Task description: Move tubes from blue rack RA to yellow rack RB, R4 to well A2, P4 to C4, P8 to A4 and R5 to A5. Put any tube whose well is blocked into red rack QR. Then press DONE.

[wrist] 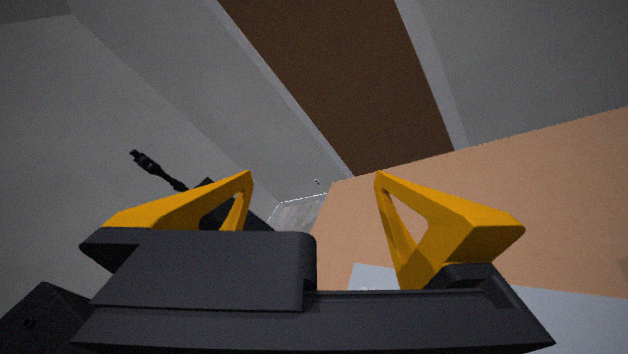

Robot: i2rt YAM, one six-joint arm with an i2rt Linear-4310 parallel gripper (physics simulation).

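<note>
My gripper is open, its two yellow fingers wide apart, and no tube shows between them. Blue rack RA, yellow rack RB, red rack QR, the tubes and the DONE button do not show in the wrist view. Where the gripper is relative to them I cannot tell. The gripper's dark body hides the bottom of the view.
A tan table top spreads at the right, with a light blue-grey surface at the lower right. A black device with a thin arm shows behind the left finger. Grey walls and a dark brown panel fill the upper part.
</note>
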